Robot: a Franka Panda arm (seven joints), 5 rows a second.
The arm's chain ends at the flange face. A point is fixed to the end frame.
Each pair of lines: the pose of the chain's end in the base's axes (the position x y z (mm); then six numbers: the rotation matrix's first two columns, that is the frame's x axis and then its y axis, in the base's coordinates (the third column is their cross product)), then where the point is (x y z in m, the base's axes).
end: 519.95, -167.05, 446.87, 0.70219, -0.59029, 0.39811, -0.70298, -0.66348, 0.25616
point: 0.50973 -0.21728 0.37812
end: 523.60, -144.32, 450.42, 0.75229, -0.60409, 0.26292, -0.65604, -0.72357, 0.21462
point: 0.50989 -0.18548 0.37644
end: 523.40, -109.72, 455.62, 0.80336, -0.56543, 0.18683, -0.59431, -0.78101, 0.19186
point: 0.50894 -0.14671 0.37961
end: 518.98, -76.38, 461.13, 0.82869, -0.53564, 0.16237, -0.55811, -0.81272, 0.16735
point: 0.50563 -0.11128 0.38394
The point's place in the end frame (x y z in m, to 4 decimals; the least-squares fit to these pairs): -0.0049 0.0229 0.0825
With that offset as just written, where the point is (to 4 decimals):
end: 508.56, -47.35, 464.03, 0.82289, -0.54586, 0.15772, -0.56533, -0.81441, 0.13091
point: 0.4963 -0.0796 0.3855
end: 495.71, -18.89, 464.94, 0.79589, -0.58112, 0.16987, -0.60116, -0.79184, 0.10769
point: 0.4840 -0.0497 0.3858
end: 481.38, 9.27, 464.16, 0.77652, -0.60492, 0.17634, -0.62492, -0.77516, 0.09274
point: 0.4699 -0.0205 0.3846
